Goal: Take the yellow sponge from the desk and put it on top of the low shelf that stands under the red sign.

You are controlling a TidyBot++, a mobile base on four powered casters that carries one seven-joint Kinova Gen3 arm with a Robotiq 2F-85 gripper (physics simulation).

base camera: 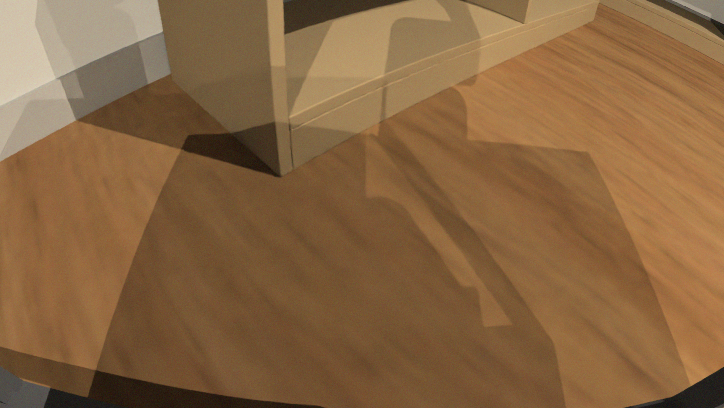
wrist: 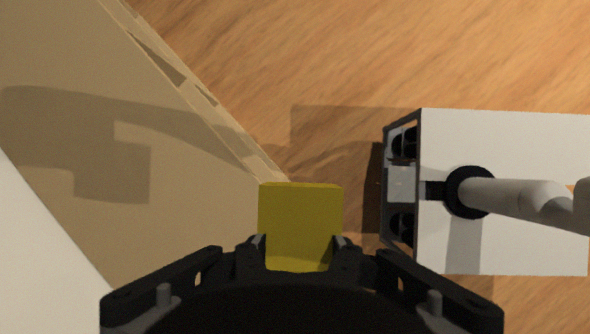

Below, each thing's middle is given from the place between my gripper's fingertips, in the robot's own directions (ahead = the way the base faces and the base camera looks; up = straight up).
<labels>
Now: hand 10 mm above the yellow sponge (wrist: 299, 219).
</labels>
